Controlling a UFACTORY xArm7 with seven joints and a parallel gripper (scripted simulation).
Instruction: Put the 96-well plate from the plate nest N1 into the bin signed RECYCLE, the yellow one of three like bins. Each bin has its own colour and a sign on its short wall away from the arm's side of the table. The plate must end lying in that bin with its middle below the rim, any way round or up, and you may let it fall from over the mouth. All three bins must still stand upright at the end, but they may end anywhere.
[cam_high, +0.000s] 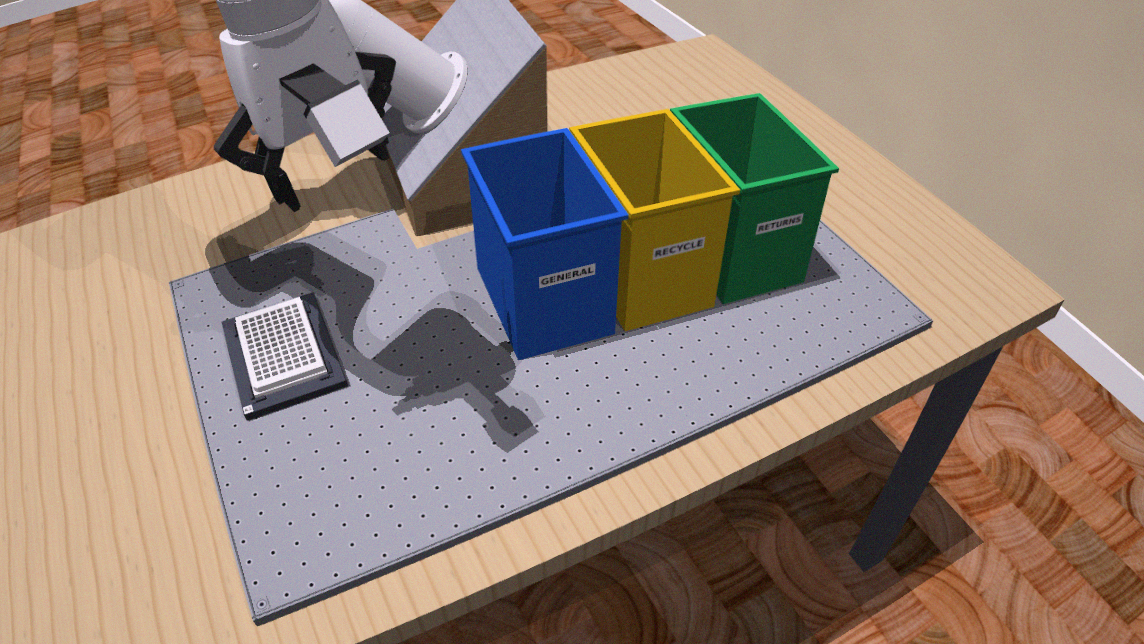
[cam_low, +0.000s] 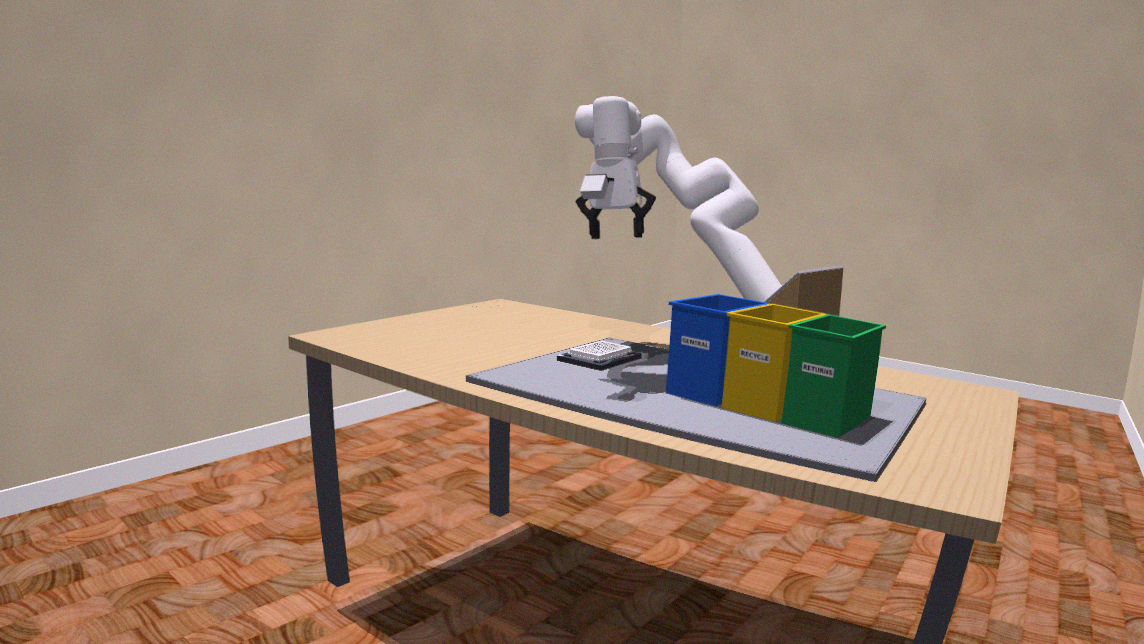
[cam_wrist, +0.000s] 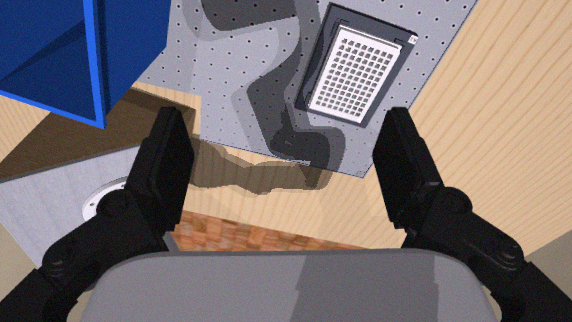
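Right now my hand is 80 mm past the white 96-well plate, 110 mm to the left of it and 280 mm above it. The rest, counted from my hand: blue general bin (80 mm behind, 210 mm to the left, 210 mm below); yellow recycle bin (90 mm behind, 340 mm to the left, 210 mm below); plate nest N1 (80 mm behind, 110 mm to the right, 290 mm below).
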